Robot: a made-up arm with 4 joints.
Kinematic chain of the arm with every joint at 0, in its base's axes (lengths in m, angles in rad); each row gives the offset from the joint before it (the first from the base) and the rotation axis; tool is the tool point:
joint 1: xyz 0 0 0.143 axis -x
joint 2: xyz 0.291 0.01 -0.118 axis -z
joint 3: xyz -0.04 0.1 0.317 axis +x
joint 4: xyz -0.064 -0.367 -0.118 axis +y
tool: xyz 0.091 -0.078 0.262
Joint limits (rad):
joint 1: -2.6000..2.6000
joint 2: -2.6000..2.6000
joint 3: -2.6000..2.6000
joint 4: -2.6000..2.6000
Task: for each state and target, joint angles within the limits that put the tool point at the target. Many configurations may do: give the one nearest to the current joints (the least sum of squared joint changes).
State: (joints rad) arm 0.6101 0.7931 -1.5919 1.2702
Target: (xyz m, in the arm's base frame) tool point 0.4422 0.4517 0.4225
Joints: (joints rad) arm 1.5872 0.0754 -0.8088 1.1970
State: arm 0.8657 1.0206 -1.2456 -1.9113
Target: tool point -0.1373 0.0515 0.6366
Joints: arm 0.5895 0.2111 -0.9399 -2.2146
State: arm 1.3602 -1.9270 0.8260 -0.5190
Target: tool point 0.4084 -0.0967 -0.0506
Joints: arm 0.8776 -1.9935 1.3117 0.1380
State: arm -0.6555 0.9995 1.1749 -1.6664
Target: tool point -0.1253 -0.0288 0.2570
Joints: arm -0.9463 1.1344 0.5142 -0.8281
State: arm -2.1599 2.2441 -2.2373 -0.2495
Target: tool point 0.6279 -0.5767 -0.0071
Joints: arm -1.5162 2.1130 -1.9220 0.0116
